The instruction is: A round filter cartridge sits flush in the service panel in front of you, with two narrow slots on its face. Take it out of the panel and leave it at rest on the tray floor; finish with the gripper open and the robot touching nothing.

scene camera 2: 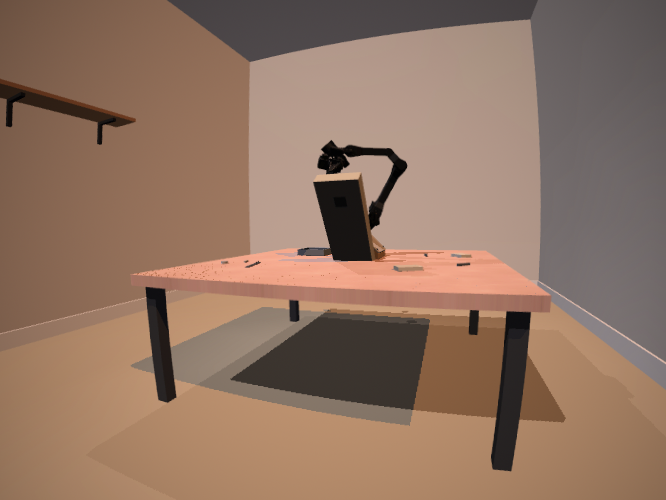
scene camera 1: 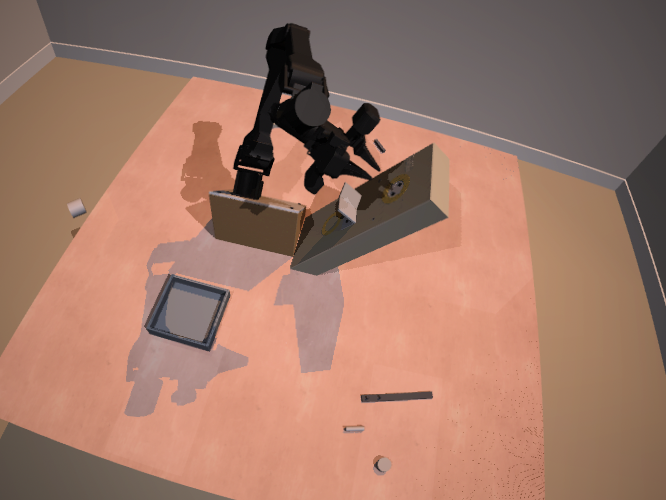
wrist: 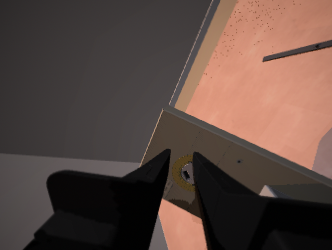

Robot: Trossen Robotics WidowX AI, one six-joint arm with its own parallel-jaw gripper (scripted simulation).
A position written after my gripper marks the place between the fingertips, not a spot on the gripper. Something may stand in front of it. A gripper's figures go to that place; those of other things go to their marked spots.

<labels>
My gripper [scene camera 1: 375,174] is 0.78 m from the lens. A tan service panel [scene camera 1: 424,199]: 0.81 m from the lens. A dark-rimmed tray [scene camera 1: 189,312] is 1.02 m from the lens. The marked spots on the tan service panel and the dark-rimmed tray are 0.60 m apart.
</labels>
